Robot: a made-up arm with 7 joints. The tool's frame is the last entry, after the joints.
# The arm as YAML. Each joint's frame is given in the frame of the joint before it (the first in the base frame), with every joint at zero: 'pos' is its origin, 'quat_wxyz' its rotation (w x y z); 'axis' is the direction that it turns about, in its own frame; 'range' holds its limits. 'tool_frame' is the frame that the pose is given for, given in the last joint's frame.
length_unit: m
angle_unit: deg
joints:
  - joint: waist
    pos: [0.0, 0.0, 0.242]
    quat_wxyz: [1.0, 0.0, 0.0, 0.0]
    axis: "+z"
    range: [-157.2, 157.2]
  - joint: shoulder
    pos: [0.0, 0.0, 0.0]
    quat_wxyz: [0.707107, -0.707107, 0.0, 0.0]
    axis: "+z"
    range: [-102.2, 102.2]
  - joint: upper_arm
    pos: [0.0, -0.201, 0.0]
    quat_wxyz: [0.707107, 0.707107, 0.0, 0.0]
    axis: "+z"
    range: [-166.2, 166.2]
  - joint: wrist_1
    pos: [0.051, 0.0, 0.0]
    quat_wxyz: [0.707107, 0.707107, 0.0, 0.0]
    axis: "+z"
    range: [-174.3, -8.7]
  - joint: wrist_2
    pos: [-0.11, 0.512, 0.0]
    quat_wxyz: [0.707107, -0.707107, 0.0, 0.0]
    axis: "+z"
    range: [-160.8, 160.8]
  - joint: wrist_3
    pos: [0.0, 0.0, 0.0]
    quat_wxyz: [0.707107, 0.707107, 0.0, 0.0]
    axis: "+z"
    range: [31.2, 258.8]
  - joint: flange
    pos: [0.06, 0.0, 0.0]
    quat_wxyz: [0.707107, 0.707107, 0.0, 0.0]
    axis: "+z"
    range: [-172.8, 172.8]
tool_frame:
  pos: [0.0, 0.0, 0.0]
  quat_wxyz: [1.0, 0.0, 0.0, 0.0]
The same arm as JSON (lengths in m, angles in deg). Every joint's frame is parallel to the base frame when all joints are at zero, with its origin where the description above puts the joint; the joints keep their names.
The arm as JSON. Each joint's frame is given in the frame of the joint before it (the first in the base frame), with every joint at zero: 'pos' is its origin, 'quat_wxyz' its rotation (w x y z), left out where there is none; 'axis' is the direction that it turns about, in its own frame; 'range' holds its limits. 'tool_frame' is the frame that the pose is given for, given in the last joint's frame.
{"length_unit": "m", "angle_unit": "deg", "joints": [{"joint": "waist", "pos": [0.0, 0.0, 0.242], "axis": "+z", "range": [-157.2, 157.2]}, {"joint": "shoulder", "pos": [0.0, 0.0, 0.0], "axis": "+y", "range": [-102.2, 102.2]}, {"joint": "upper_arm", "pos": [0.0, 0.0, 0.201], "axis": "+z", "range": [-166.2, 166.2]}, {"joint": "wrist_1", "pos": [0.051, 0.0, 0.0], "axis": "-y", "range": [-174.3, -8.7]}, {"joint": "wrist_2", "pos": [-0.11, 0.0, 0.512], "axis": "+z", "range": [-160.8, 160.8]}, {"joint": "wrist_3", "pos": [0.0, 0.0, 0.0], "axis": "-y", "range": [31.2, 258.8]}, {"joint": "flange", "pos": [0.06, 0.0, 0.0], "axis": "-z", "range": [-172.8, 172.8]}], "tool_frame": {"pos": [0.0, 0.0, 0.0], "quat_wxyz": [0.0, 1.0, 0.0, 0.0]}}
